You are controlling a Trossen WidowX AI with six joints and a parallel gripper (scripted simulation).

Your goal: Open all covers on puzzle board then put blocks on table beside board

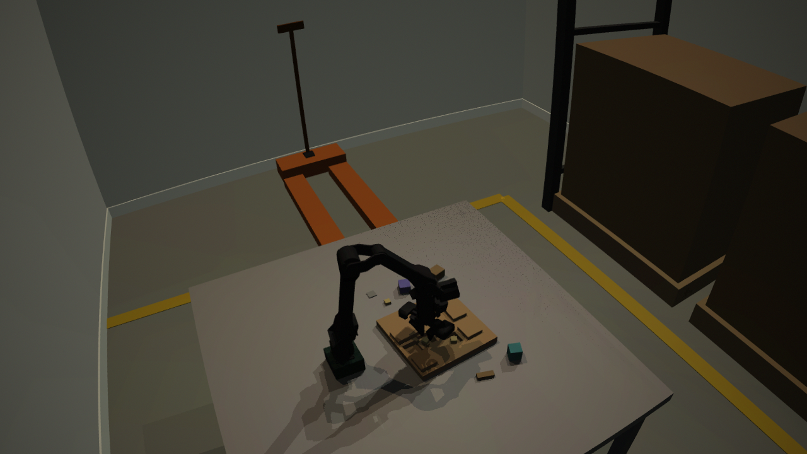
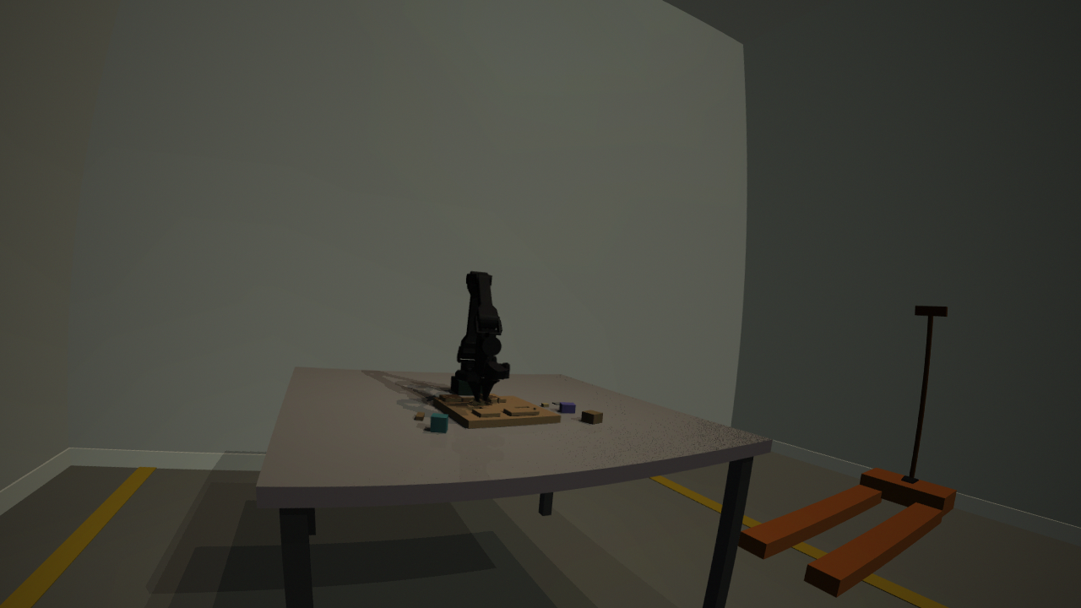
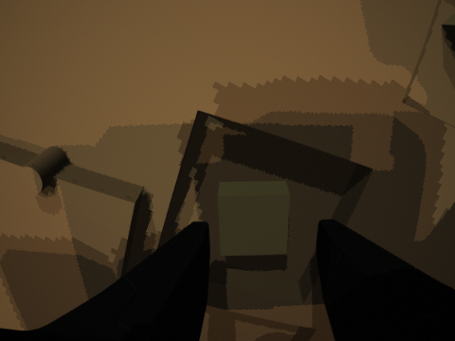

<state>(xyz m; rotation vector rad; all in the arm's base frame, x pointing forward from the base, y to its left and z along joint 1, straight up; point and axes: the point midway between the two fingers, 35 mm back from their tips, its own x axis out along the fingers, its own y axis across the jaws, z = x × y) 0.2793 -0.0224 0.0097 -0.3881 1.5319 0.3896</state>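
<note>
Now: gripper tip 5 cm short of the wooden puzzle board, 1 cm to the right of it and 1 cm above it. The rest, counted from my gripper tip: purple block 28 cm to the left, 4 cm ahead, 1 cm below; then teal block 23 cm ahead, 18 cm to the right, 1 cm below; then small flat brown piece 21 cm to the right, 11 cm ahead, 2 cm below.
</note>
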